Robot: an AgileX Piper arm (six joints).
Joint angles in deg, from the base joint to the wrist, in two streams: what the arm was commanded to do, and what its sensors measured. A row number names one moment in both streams.
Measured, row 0:
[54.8 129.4 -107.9 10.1 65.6 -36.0]
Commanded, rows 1 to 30:
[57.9 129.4 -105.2 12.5 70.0 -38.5]
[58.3 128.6 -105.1 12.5 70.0 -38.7]
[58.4 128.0 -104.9 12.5 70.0 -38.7]
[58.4 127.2 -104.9 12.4 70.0 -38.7]
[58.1 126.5 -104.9 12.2 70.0 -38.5]
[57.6 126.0 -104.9 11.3 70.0 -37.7]
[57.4 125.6 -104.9 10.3 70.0 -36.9]
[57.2 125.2 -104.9 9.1 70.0 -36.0]
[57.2 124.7 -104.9 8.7 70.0 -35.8]
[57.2 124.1 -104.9 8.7 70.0 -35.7]
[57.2 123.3 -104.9 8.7 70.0 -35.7]
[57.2 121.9 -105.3 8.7 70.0 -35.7]
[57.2 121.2 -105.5 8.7 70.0 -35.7]
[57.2 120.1 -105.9 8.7 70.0 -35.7]
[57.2 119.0 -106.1 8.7 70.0 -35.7]
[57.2 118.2 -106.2 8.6 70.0 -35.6]
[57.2 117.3 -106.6 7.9 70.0 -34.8]
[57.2 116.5 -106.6 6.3 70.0 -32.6]
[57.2 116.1 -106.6 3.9 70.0 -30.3]
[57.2 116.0 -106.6 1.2 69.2 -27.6]
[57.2 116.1 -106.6 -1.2 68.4 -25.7]
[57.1 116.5 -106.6 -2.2 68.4 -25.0]
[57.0 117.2 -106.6 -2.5 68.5 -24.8]
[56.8 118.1 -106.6 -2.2 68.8 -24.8]
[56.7 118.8 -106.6 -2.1 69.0 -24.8]
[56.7 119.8 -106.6 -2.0 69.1 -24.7]
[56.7 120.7 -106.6 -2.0 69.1 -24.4]
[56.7 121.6 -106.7 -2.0 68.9 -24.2]
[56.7 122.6 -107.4 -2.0 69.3 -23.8]
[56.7 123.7 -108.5 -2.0 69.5 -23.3]
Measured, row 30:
[57.0 120.6 -106.5 -1.7 68.9 -25.0]
